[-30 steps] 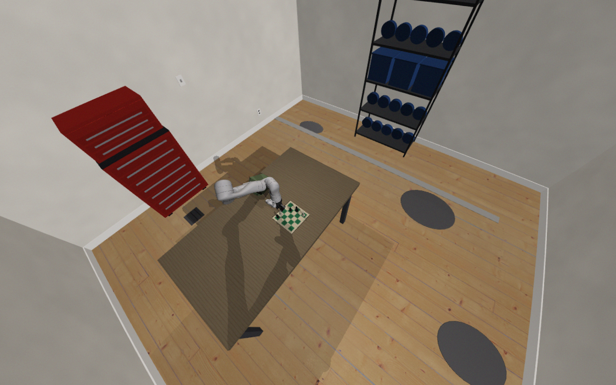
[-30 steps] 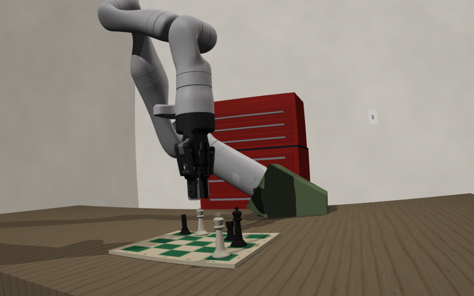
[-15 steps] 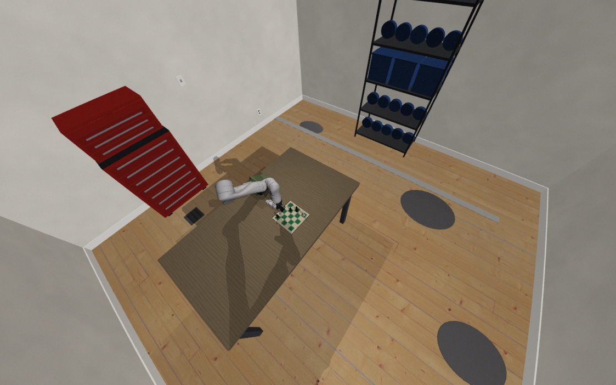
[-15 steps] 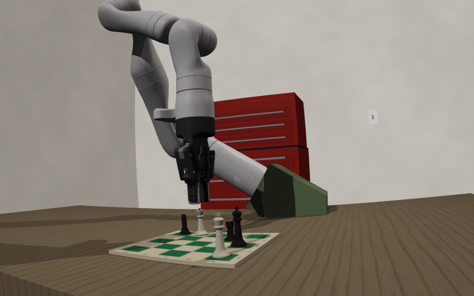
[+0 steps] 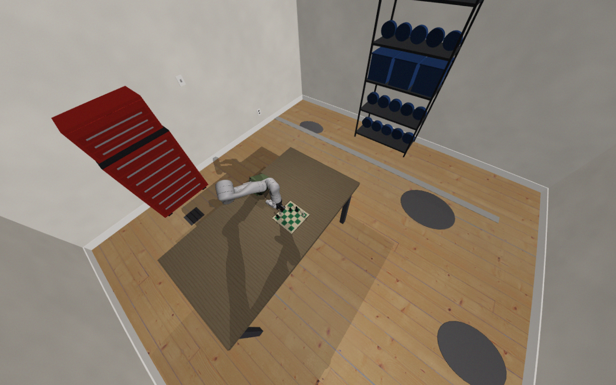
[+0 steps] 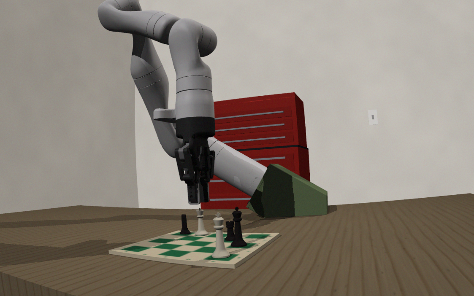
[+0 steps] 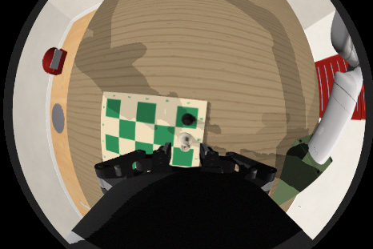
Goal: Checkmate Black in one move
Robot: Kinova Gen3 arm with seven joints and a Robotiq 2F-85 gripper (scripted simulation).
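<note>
The white queen lies 50 mm below my hand. From my hand the other things lie so: cream chessboard (80 mm ahead, 30 mm to the left, 80 mm below); black bishop (40 mm to the right, 60 mm below); black rook (40 mm ahead, 80 mm to the left, 60 mm below).
</note>
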